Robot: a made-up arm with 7 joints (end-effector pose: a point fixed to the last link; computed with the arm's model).
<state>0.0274 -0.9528 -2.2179 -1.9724 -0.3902 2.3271 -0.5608</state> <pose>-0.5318 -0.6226 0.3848 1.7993 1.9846 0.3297</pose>
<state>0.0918 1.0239 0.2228 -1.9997 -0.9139 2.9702 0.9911</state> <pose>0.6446 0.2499 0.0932 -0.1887 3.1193 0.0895</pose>
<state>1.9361 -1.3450 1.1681 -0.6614 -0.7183 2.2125 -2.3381</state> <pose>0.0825 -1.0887 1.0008 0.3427 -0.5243 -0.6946</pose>
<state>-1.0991 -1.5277 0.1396 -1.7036 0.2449 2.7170 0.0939</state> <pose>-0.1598 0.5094 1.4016 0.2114 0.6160 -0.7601</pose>
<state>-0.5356 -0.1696 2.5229 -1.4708 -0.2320 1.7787 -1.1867</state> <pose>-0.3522 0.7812 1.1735 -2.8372 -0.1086 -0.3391</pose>
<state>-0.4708 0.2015 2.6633 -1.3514 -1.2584 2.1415 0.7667</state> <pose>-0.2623 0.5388 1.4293 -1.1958 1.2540 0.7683</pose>
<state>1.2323 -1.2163 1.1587 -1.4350 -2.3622 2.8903 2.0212</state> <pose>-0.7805 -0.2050 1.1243 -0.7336 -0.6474 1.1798</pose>
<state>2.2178 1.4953 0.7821 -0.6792 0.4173 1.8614 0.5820</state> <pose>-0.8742 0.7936 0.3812 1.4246 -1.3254 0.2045</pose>
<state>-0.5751 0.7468 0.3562 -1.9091 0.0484 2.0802 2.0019</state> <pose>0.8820 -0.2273 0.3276 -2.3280 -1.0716 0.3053</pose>
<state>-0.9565 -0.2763 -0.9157 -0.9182 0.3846 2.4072 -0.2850</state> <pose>-0.3416 -0.2266 1.6483 1.1872 0.9247 -1.1830</pose>
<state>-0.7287 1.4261 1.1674 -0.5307 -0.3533 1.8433 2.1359</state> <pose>1.0602 -0.5832 0.6214 -2.3780 -0.7589 -0.8088</pose>
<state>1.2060 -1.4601 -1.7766 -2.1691 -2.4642 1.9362 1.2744</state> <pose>0.6245 -0.3731 0.3947 0.9103 2.2233 -0.6668</pose>
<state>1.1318 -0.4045 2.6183 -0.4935 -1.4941 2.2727 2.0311</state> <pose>-0.4094 -0.5267 1.5357 1.0621 -0.7427 -2.1854</pose>
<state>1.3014 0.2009 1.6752 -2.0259 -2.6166 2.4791 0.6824</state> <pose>-0.7134 0.2668 0.8120 -1.2167 -0.9133 0.6832</pose>
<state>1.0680 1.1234 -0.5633 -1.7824 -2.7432 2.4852 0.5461</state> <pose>0.7397 0.3506 0.1860 -2.4592 -0.0898 -1.5777</pose>
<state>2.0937 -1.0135 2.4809 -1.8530 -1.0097 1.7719 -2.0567</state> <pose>-0.1195 -0.8324 0.2659 0.9110 -1.3580 -1.4034</pose>
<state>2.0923 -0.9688 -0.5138 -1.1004 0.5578 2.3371 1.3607</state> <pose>0.5441 -0.2513 1.5581 -0.0225 -1.0557 -2.1763</pose>
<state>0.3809 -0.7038 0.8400 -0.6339 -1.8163 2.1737 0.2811</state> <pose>-0.5322 0.0869 1.5975 0.2409 0.3886 -0.4636</pose>
